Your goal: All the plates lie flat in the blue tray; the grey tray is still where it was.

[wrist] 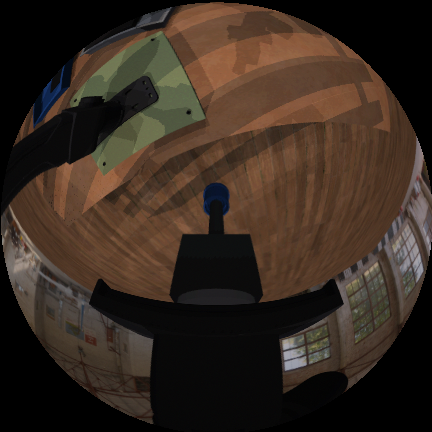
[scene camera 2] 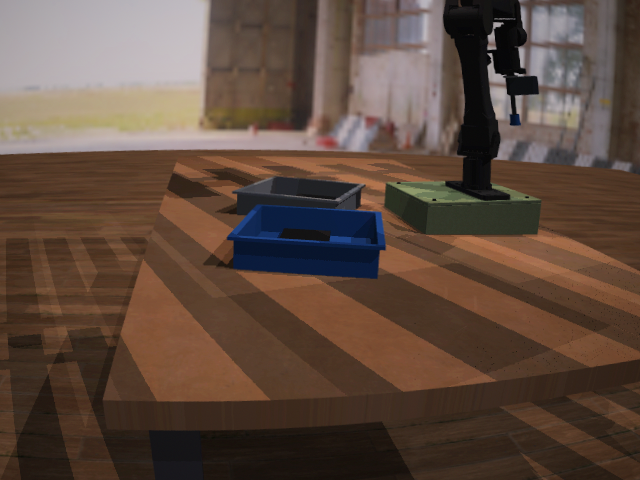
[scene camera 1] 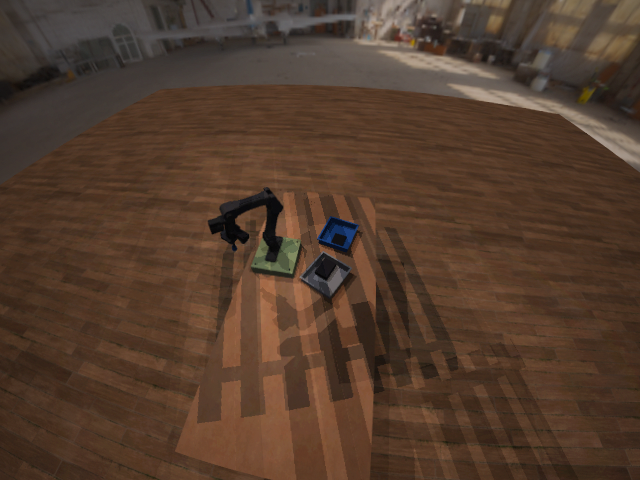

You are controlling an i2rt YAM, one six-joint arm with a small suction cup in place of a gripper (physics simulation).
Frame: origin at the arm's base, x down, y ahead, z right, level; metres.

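Where they show: hand at its tool point: point(wrist: 215, 194) point(scene camera 2: 515, 124) point(scene camera 1: 234, 249); arm's base at its link origin: point(wrist: 112, 114) point(scene camera 2: 476, 192) point(scene camera 1: 274, 248).
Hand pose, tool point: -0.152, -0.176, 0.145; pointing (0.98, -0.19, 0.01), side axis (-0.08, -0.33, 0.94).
Observation:
Each offset is from my tool point to the top centre of the thing, as dx, dy, dz. Level surfaces: height alone.
The blue tray {+0.170, +0.582, -0.369} point(scene camera 1: 330, 246) point(scene camera 2: 305, 262) point(wrist: 45, 107) stands on the table with a flat black plate {+0.208, +0.585, -0.318} point(scene camera 1: 339, 238) point(scene camera 2: 305, 235) lying in it. The grey tray {+0.170, +0.537, -0.024} point(scene camera 1: 336, 283) point(scene camera 2: 248, 202) point(wrist: 156, 18) stands beside it. In scene camera 1 a thicker black square block {+0.189, +0.528, -0.071} point(scene camera 1: 325, 267), which may be several stacked plates, lies in the grey tray; their number cannot be told. My suction cup point(scene camera 1: 234, 248) point(scene camera 2: 514, 119) point(wrist: 216, 194) is blue, bare and holds nothing. It hangs high, away from both trays, on the other side of the arm's base and past the table edge.
The arm stands on a green base block point(scene camera 1: 289, 261) point(scene camera 2: 480, 219) point(wrist: 172, 107), close to both trays. The wooden table top {dx +0.220} point(scene camera 1: 242, 439) point(scene camera 2: 330, 361) carries striped shadows. Its long edge runs beside the base, with the wooden floor below.

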